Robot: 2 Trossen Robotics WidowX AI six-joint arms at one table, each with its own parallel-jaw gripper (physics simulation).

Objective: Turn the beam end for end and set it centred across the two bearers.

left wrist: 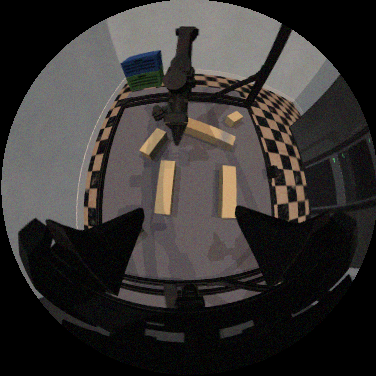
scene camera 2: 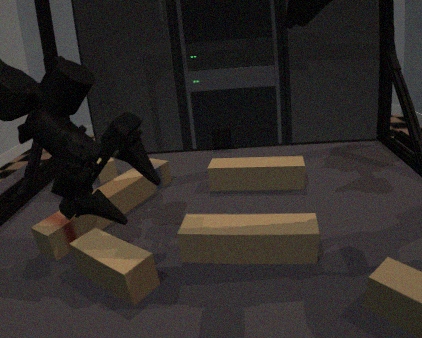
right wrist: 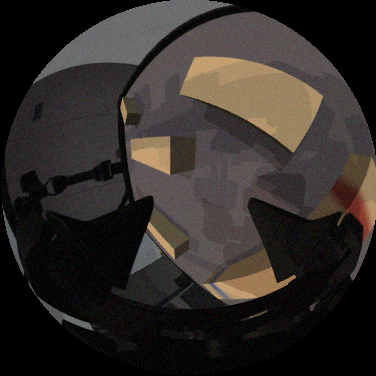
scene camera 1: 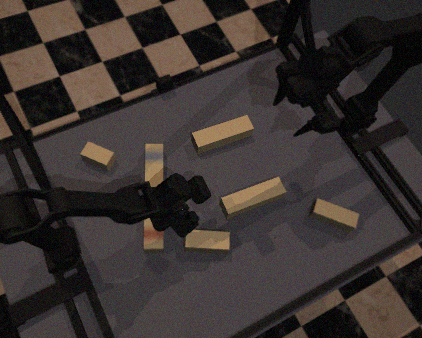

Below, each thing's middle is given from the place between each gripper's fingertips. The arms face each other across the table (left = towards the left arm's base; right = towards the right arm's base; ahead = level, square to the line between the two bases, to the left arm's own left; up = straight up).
My left hand is 5 cm past the beam (scene camera 2: 53,235), 32 cm to the left of it and 26 cm above it.
Right now the beam is 90 mm to the right of my right hand, 80 mm behind it and 40 mm below it.
